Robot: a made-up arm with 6 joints.
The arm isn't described. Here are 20 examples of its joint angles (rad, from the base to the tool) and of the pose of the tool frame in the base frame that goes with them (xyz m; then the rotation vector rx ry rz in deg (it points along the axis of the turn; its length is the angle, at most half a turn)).
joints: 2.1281 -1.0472 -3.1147 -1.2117 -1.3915 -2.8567
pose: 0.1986 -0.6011 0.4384 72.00 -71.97 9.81
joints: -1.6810 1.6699 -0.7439 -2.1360 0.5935 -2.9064
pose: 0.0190 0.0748 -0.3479 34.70 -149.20 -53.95
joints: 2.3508 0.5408 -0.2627 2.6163 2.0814 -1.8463
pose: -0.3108 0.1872 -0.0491 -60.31 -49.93 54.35
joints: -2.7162 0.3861 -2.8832 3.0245 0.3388 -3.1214
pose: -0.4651 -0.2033 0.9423 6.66 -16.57 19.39
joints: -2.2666 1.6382 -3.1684 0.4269 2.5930 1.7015
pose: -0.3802 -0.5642 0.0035 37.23 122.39 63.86
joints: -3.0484 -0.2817 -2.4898 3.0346 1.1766 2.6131
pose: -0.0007 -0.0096 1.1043 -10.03 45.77 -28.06
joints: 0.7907 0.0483 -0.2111 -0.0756 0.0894 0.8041
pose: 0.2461 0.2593 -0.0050 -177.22 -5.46 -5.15
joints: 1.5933 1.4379 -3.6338 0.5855 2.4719 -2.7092
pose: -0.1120 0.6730 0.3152 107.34 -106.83 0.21
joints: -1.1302 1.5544 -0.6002 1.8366 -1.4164 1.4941
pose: -0.0864 -0.1728 -0.1135 -17.58 -82.71 34.47
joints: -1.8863 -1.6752 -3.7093 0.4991 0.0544 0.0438
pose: 0.1604 0.6504 -0.2878 -46.56 127.63 53.34
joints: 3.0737 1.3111 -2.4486 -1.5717 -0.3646 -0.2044
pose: -0.8471 -0.0971 0.0686 97.97 -66.94 -46.87
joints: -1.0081 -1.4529 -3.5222 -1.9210 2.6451 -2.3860
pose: -0.4601 0.4385 0.0449 77.94 -47.10 58.45
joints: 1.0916 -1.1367 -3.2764 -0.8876 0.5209 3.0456
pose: -0.4200 -0.7653 0.4412 55.57 -10.41 19.87
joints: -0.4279 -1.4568 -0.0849 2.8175 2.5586 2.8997
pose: 0.0366 0.0431 0.5147 -69.98 29.03 135.60
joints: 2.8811 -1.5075 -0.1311 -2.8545 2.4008 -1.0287
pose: 0.0010 0.0518 0.5408 46.70 38.07 91.24
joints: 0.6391 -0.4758 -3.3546 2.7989 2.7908 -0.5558
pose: -0.4137 -0.2434 0.5927 -69.34 144.92 14.96
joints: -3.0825 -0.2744 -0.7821 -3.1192 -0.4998 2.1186
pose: -0.3436 -0.0240 0.2210 76.29 -129.40 -18.81
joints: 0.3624 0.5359 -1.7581 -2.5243 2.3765 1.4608
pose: 0.6604 0.1400 0.5260 13.33 -40.47 80.68
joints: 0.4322 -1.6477 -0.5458 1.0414 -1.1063 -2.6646
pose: -0.0791 -0.2044 0.5663 54.90 -10.11 79.08
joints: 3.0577 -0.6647 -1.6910 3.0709 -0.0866 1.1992
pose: -0.2362 0.0286 0.8354 48.93 -34.41 -111.31
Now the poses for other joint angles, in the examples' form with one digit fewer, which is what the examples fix.
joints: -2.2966 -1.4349 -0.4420 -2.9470 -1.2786 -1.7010
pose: 0.018 -0.028 0.310 -49.1 -160.3 54.1
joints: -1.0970 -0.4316 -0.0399 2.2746 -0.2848 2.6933
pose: -0.035 -0.177 0.056 159.7 13.4 -7.8
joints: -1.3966 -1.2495 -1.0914 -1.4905 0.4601 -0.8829
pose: 0.043 -0.035 0.809 54.7 0.1 -43.8
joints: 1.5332 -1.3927 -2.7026 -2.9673 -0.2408 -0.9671
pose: -0.052 -0.718 0.630 37.6 -18.7 39.4
